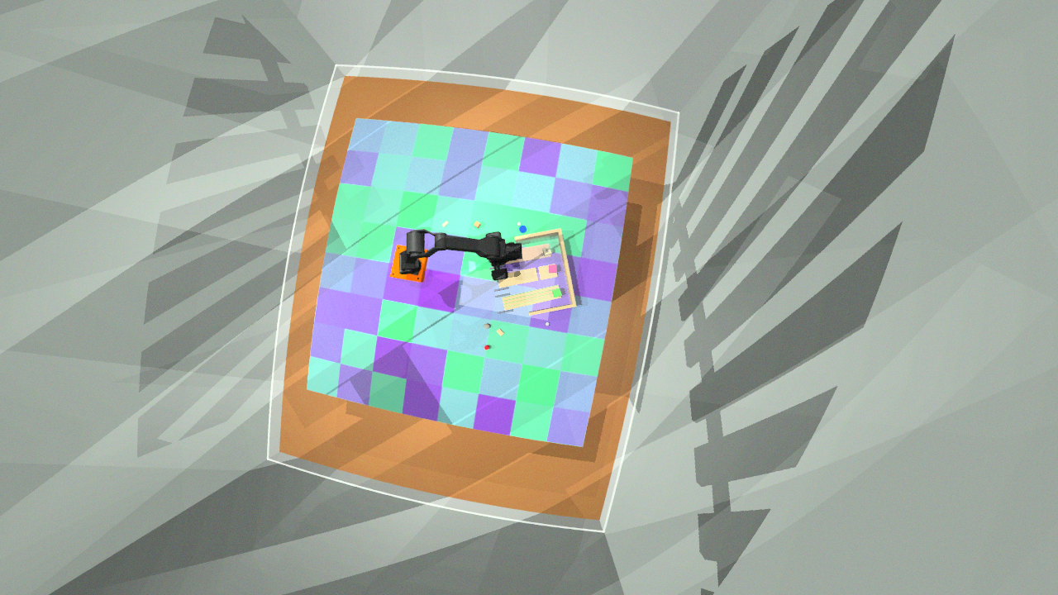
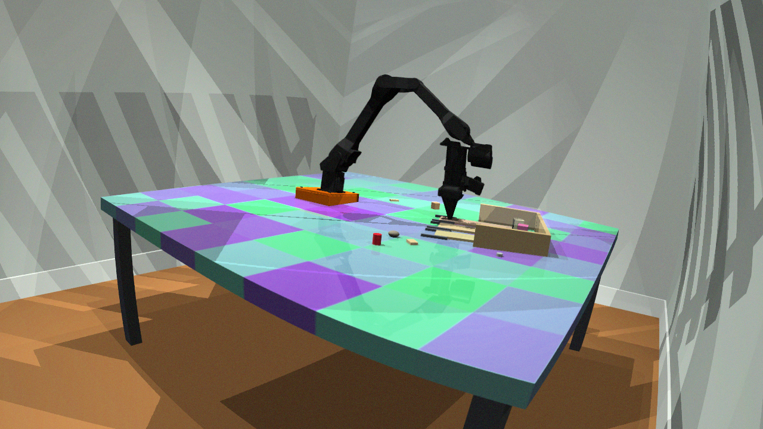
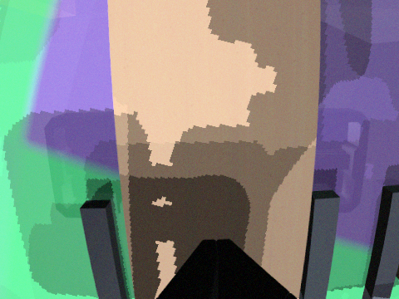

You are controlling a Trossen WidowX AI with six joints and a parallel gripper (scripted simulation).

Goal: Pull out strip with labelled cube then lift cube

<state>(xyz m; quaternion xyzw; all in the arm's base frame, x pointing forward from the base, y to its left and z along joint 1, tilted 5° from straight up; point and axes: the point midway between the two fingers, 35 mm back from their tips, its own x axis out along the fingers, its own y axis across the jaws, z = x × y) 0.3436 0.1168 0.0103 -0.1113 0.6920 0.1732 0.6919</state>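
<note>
The tan strip lies 90 mm ahead of my gripper tip and 40 mm to the left of it. Also, from my gripper tip: red cylinder: 370 mm to the right, 40 mm ahead, 10 mm above; grey pebble: 290 mm to the right, 20 mm ahead; labelled cube: 190 mm ahead, 70 mm to the left, 20 mm above.
</note>
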